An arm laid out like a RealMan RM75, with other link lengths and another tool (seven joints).
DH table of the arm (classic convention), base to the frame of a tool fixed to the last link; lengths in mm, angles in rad. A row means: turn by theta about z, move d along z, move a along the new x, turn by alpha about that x. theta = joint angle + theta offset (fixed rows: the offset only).
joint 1: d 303, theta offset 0, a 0, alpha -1.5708
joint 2: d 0, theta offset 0, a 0, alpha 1.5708
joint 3: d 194.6, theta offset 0, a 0, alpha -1.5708
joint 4: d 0, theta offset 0, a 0, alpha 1.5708
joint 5: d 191.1, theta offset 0, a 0, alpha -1.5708
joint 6: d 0, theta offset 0, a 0, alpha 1.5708
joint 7: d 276, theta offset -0.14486, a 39.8, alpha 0.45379
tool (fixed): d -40.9, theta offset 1.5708, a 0, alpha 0
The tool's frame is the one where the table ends.
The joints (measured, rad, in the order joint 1, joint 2, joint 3, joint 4, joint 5, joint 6, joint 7), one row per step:
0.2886 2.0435 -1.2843 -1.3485 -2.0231 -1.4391 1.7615
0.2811 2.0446 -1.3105 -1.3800 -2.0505 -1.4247 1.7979
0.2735 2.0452 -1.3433 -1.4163 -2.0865 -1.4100 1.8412
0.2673 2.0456 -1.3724 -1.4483 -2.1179 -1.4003 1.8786
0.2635 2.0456 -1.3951 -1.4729 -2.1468 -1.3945 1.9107
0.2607 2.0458 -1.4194 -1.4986 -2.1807 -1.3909 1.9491
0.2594 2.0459 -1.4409 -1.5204 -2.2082 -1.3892 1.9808
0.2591 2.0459 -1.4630 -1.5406 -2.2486 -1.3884 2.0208
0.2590 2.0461 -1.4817 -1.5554 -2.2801 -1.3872 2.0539
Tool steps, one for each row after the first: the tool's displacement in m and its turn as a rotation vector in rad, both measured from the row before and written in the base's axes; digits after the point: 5 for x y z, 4 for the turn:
0.00085 0.00000 -0.00055 0.0048 -0.0270 -0.0082
0.00125 -0.00043 -0.00074 0.0039 -0.0347 -0.0078
0.00050 -0.00080 -0.00063 0.0022 -0.0292 -0.0045
0.00099 -0.00074 -0.00022 0.0018 -0.0258 -0.0056
0.00119 -0.00113 -0.00018 0.0013 -0.0285 -0.0090
0.00026 -0.00102 -0.00028 0.0004 -0.0230 -0.0049
0.00293 -0.00101 0.00043 0.0030 -0.0330 -0.0137
0.00206 -0.00085 0.00010 0.0031 -0.0247 -0.0119

